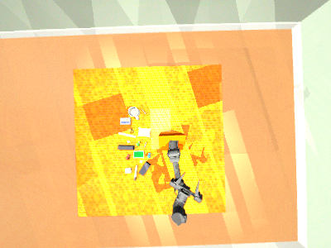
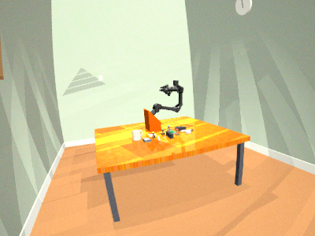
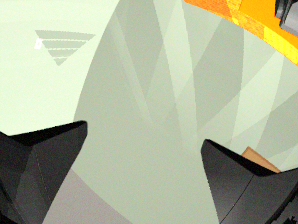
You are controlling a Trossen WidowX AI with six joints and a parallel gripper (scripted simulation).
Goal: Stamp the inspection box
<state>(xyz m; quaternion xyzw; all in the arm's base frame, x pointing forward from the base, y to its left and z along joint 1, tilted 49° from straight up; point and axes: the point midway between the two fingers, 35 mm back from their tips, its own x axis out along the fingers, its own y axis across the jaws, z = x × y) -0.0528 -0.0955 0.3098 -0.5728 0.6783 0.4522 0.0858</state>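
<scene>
My gripper tip is 420 mm above the green-topped stamp, 380 mm short of it and 90 mm to the left of it. Also, from my gripper tip: white card 440 mm below, 340 mm ahead, 190 mm to the right; then blue-topped stamp 420 mm below, 280 mm ahead; then green flat pad 430 mm below, 380 mm ahead.
</scene>
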